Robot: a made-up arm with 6 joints.
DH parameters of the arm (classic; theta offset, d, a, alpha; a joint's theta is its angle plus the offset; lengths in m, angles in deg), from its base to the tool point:
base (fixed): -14.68 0 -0.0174 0
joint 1: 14.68 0.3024 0.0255 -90
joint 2: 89.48 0 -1.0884 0
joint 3: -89.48 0.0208 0.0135 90
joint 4: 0 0.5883 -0.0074 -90
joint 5: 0 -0.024 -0.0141 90
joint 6: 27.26 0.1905 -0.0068 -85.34
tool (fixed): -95.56 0.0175 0 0
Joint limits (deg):
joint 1: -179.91..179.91
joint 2: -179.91..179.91
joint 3: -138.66..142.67
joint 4: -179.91..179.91
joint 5: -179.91..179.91
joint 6: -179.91..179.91
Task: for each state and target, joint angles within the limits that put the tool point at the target. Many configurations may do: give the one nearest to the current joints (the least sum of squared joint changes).
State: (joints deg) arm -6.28 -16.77 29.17 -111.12 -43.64 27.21
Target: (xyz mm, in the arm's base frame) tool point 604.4 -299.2 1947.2
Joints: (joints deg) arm -38.57 10.05 25.80 -112.32 -30.18 26.64
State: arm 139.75 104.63 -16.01 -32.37 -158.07 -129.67
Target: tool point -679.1 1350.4 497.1
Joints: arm 114.25 89.64 -13.76 -30.83 -154.34 -130.01
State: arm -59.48 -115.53 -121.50 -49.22 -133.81 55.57
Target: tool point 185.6 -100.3 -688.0
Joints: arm -60.76 -163.88 -101.78 -55.68 -124.98 55.01
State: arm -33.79 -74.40 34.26 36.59 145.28 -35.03
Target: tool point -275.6 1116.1 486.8
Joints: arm -72.71 -103.25 75.29 34.81 145.02 -34.73
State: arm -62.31 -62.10 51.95 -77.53 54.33 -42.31
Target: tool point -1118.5 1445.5 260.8
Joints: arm -54.41 -95.91 10.46 -81.30 31.41 -39.56
